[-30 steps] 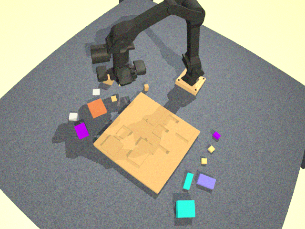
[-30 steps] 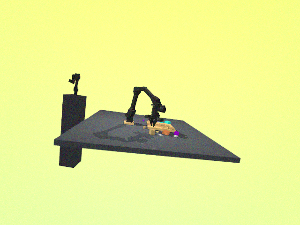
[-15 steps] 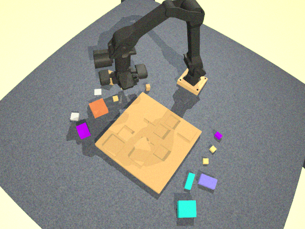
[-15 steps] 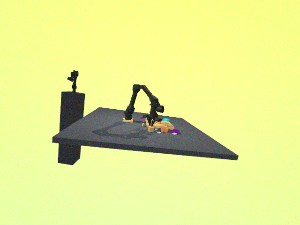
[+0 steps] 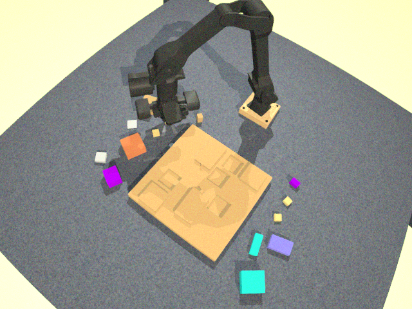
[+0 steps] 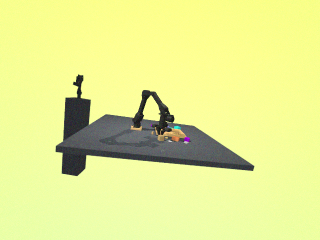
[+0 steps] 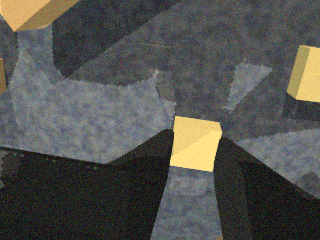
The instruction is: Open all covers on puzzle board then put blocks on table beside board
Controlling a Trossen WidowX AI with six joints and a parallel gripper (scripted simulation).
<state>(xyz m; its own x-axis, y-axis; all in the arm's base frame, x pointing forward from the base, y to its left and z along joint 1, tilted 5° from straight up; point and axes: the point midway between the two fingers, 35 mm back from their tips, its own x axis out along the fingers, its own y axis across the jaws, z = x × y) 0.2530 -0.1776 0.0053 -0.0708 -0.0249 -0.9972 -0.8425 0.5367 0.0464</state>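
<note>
The tan cube lies 8 cm to the right of my gripper tip, 1 cm ahead of it and 1 cm above it. From my gripper tip the other things lie so: magenta cube (43 cm to the left, 11 cm behind); then orange block (14 cm ahead, 1 cm above); then purple block (25 cm ahead, 3 cm to the left, 1 cm above).
</note>
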